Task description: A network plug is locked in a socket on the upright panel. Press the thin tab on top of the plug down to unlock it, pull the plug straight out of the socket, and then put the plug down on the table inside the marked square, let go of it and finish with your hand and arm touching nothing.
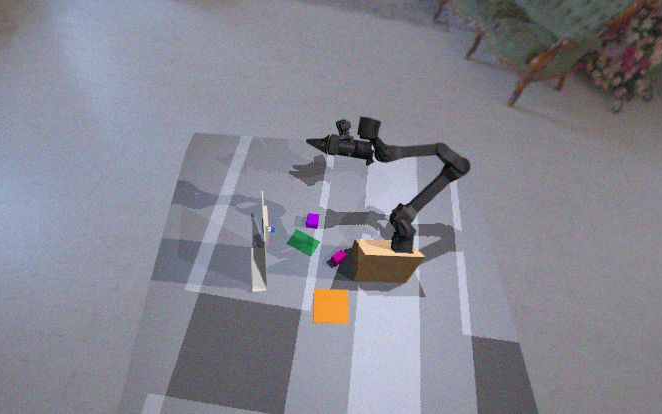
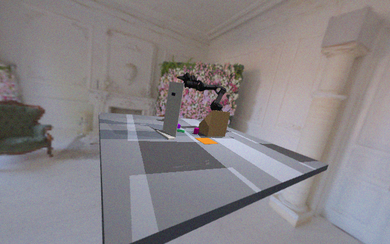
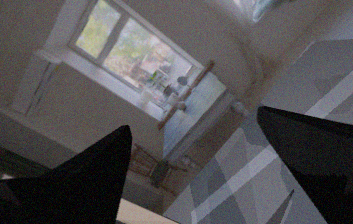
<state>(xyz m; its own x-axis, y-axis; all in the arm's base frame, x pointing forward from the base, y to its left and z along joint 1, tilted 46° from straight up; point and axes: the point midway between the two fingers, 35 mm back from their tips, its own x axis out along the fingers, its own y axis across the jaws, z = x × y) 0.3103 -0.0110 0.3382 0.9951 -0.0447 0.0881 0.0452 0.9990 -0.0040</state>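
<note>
My gripper tip is now 27 cm to the right of the blue network plug, 11 cm above it and 9 cm short of it. From my gripper tip the other things lie so: upright panel: 27 cm to the left, 22 cm below, 12 cm ahead; then orange marked square: 40 cm to the left, 38 cm below, 13 cm behind.
</note>
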